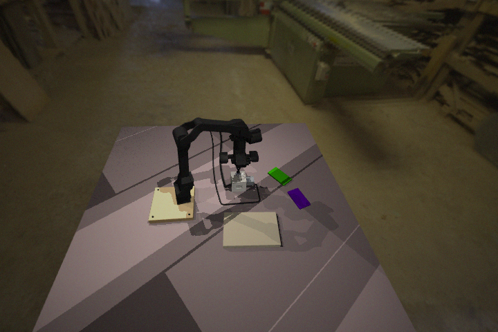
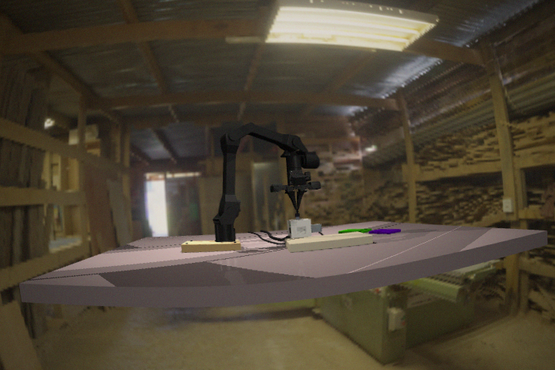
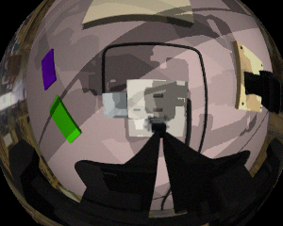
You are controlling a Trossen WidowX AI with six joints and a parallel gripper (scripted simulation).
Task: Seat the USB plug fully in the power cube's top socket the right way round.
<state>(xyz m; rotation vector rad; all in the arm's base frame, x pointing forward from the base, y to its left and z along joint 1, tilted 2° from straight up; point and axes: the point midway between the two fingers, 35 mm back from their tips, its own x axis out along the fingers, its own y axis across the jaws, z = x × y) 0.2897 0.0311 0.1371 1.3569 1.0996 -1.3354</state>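
Right now the USB plug is 20 mm below my gripper tip. The rest, counted from my gripper tip: pale flat slab 290 mm to the right, 100 mm below, 20 mm behind; then purple block 280 mm ahead, 190 mm to the right, 110 mm below; then green block 250 mm ahead, 110 mm below, 10 mm to the right.
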